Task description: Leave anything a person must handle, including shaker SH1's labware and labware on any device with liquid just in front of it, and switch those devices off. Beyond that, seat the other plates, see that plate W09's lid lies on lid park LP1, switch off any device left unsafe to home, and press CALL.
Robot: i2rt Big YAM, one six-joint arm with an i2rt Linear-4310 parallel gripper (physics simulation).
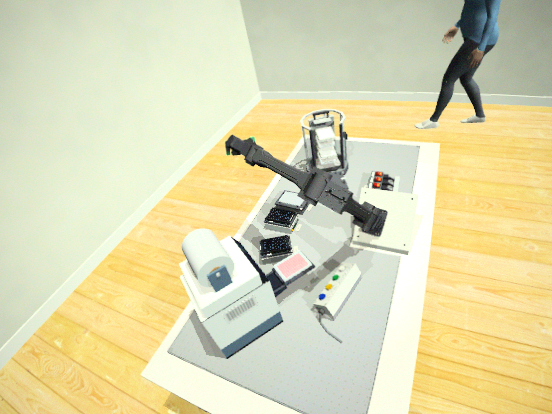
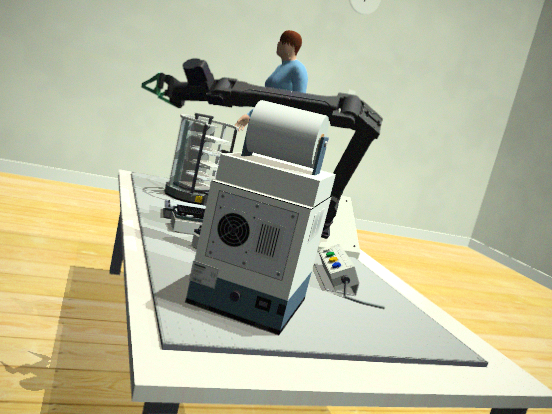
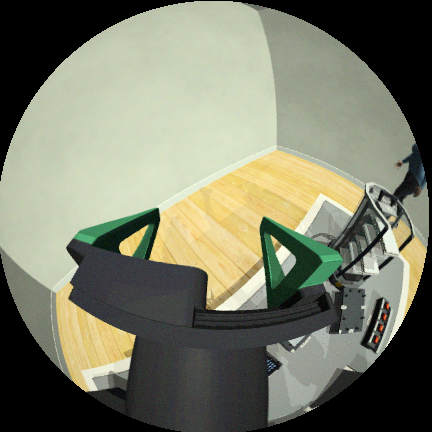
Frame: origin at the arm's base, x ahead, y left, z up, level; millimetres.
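Where they show: gripper, fingertip midpoint: (image 2: 150, 90) (image 3: 209, 217); arm's base, link origin: (image 1: 374, 221).
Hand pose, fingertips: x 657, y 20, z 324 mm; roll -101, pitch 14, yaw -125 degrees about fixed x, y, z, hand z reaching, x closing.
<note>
Things, the pixels of their centre, and the offset from my fingertips.
- pale grey flat piece, body centre: (image 2: 188, 206) (image 1: 292, 198) 198 mm back, 87 mm right, 367 mm down
- pink-topped plate, body centre: (image 1: 292, 265) 443 mm back, 355 mm left, 285 mm down
- white roll-topped machine, body centre: (image 2: 271, 208) (image 1: 226, 286) 323 mm back, 589 mm left, 179 mm down
- button box, body centre: (image 2: 337, 266) (image 1: 337, 288) 622 mm back, 338 mm left, 365 mm down
- clear-walled carousel, body centre: (image 2: 202, 157) (image 3: 368, 240) (image 1: 325, 143) 246 mm back, 444 mm right, 233 mm down
- dark flat device, body centre: (image 3: 349, 310) (image 1: 334, 184) 362 mm back, 267 mm right, 369 mm down
My gripper (image 1: 237, 144) (image 2: 155, 91) (image 3: 209, 217) is open and empty, high above the table's far left edge. Two dark well plates (image 1: 281, 217) (image 1: 276, 246) sit on low holders along the left side. A pale grey flat piece (image 1: 291, 200) lies on a holder behind them; I cannot tell whether it is a lid. A pink-topped plate (image 1: 293, 266) sits at the front of the white roll-topped machine (image 1: 245, 305) (image 2: 257, 235). A button box (image 1: 337, 290) (image 2: 338, 270) has blue, yellow and green buttons. A bank of red switches (image 1: 378, 179) (image 3: 382, 320) stands at the back right. Labels are unreadable.
A clear-walled carousel (image 1: 326, 145) (image 2: 201, 157) with stacked white plates stands at the far end. A dark flat device (image 3: 352, 310) is beside it. A person in blue (image 1: 480, 30) (image 2: 288, 75) (image 3: 413, 167) stands beyond the table. My arm spans above the table from the right-side base plate (image 1: 400, 205).
</note>
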